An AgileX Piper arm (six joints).
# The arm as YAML. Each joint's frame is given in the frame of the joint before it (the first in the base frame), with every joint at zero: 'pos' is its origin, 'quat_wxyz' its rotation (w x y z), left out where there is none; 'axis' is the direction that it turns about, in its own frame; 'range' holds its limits. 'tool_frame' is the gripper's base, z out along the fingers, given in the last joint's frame.
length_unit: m
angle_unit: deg
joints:
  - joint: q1
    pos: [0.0, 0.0, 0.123]
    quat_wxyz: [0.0, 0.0, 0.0, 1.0]
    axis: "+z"
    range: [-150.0, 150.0]
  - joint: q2
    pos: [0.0, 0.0, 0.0]
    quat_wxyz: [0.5, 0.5, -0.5, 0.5]
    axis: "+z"
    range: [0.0, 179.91]
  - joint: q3
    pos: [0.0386, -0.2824, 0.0]
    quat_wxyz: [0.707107, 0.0, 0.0, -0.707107]
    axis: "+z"
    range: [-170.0, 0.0]
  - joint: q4
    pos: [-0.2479, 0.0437, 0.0]
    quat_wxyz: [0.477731, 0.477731, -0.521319, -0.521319]
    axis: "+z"
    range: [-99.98, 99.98]
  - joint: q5
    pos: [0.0, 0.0, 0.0]
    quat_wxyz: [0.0, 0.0, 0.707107, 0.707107]
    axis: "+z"
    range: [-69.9, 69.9]
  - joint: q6
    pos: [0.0, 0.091, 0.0]
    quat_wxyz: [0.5, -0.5, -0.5, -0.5]
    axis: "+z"
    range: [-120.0, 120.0]
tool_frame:
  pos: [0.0, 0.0, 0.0]
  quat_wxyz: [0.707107, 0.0, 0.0, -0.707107]
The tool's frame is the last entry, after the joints.
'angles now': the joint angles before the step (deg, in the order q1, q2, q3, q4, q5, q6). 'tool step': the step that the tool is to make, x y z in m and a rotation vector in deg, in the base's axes. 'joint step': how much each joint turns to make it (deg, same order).
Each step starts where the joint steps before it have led.
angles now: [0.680, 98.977, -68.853, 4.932, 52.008, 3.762]
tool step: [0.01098, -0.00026, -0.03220, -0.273, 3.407, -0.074]
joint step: [-0.001, 5.455, -0.001, -0.171, -2.051, 0.000]
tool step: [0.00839, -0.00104, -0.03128, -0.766, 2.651, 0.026]
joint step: [0.001, 5.138, 0.000, -0.797, -2.500, 0.255]
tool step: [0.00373, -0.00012, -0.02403, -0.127, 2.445, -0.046]
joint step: [0.000, 3.855, 0.001, -0.049, -1.413, -0.002]
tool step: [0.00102, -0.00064, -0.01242, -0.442, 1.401, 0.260]
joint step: [-0.001, 1.967, -0.001, -0.534, -0.565, 0.059]
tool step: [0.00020, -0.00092, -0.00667, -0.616, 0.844, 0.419]
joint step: [0.001, 1.049, 0.000, -0.814, -0.203, 0.120]
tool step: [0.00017, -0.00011, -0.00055, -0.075, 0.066, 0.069]
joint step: [0.000, 0.111, -0.045, -0.101, 0.000, 0.000]
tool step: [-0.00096, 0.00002, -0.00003, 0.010, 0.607, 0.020]
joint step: [0.000, 0.001, -0.001, -0.001, 0.608, 0.000]
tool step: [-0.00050, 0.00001, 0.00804, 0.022, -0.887, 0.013]
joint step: [0.000, -1.275, 0.001, 0.000, 0.388, -0.001]
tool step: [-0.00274, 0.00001, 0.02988, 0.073, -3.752, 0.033]
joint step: [-0.001, -4.765, 0.000, 0.001, 1.013, -0.001]
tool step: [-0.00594, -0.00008, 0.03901, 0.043, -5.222, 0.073]
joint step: [0.000, -6.121, -0.294, -0.056, 1.194, 0.001]
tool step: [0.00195, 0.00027, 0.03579, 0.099, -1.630, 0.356]
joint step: [0.001, -2.698, -4.759, -0.001, 5.836, -0.139]
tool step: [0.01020, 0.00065, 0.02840, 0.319, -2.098, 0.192]
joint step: [0.000, -0.030, -6.445, 0.269, 4.381, -0.101]
